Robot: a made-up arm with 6 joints. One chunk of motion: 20 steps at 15 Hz.
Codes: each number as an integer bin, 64 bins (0 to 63) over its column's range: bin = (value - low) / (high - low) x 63, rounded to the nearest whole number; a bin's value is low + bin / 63 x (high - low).
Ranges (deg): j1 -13..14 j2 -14..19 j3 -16..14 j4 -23..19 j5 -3..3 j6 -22..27
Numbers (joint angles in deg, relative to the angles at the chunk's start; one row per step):
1: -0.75 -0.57 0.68 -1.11 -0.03 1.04
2: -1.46 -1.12 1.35 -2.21 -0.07 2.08
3: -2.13 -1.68 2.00 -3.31 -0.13 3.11
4: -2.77 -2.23 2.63 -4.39 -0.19 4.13
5: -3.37 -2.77 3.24 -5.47 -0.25 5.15
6: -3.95 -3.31 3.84 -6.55 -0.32 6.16
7: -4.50 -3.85 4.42 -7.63 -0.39 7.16
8: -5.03 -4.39 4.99 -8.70 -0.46 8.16
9: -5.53 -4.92 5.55 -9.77 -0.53 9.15
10: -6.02 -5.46 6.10 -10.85 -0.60 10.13
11: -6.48 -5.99 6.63 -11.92 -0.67 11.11
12: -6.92 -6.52 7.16 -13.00 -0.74 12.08
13: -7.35 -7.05 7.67 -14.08 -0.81 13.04
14: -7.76 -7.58 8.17 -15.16 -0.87 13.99
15: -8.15 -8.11 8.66 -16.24 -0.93 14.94
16: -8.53 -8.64 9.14 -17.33 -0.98 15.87
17: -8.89 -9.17 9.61 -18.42 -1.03 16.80
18: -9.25 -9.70 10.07 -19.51 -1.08 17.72
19: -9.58 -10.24 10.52 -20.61 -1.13 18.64
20: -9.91 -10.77 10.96 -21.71 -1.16 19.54
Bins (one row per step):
1: 29 26 35 33 31 30
2: 27 25 36 31 31 31
3: 25 24 38 30 30 32
4: 24 22 39 28 30 34
5: 22 21 40 26 29 35
6: 21 20 42 25 28 36
7: 20 19 43 23 27 37
8: 19 18 44 21 27 39
9: 17 17 45 20 26 40
10: 16 16 46 18 25 41
11: 15 15 48 17 24 43
12: 14 14 49 15 24 44
13: 13 13 50 13 23 45
14: 12 12 51 12 22 46
15: 11 11 52 10 22 47
16: 10 10 53 9 21 49
17: 10 9 54 7 21 50
18: 9 8 55 5 20 51
19: 8 7 56 4 20 52
20: 7 6 57 2 19 53

